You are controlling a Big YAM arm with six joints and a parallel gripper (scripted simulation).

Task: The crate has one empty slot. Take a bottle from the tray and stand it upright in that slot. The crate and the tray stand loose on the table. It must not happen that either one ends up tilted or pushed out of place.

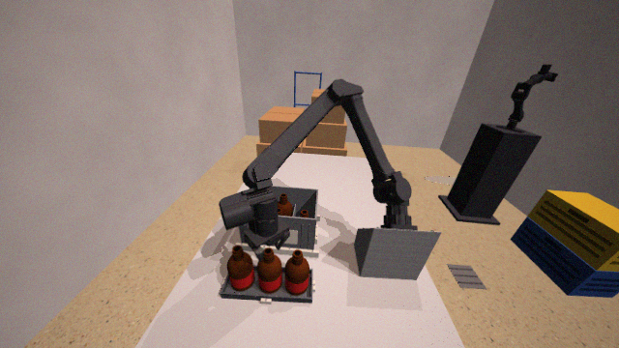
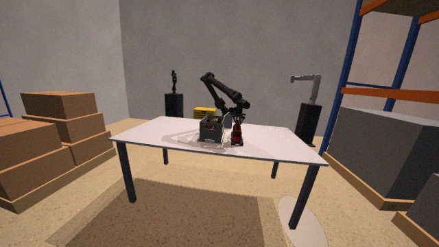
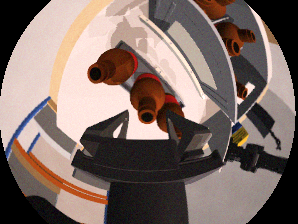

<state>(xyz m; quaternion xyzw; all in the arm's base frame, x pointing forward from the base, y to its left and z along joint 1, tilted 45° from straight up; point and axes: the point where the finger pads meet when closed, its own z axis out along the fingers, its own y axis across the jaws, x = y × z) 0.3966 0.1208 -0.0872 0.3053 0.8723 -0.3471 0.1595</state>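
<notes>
Right now the brown bottle is 70 mm below my hand. From my hand the other things lie so: grey crate: 10 mm ahead, 220 mm to the right, 70 mm below; then dark tray: 140 mm below.
</notes>
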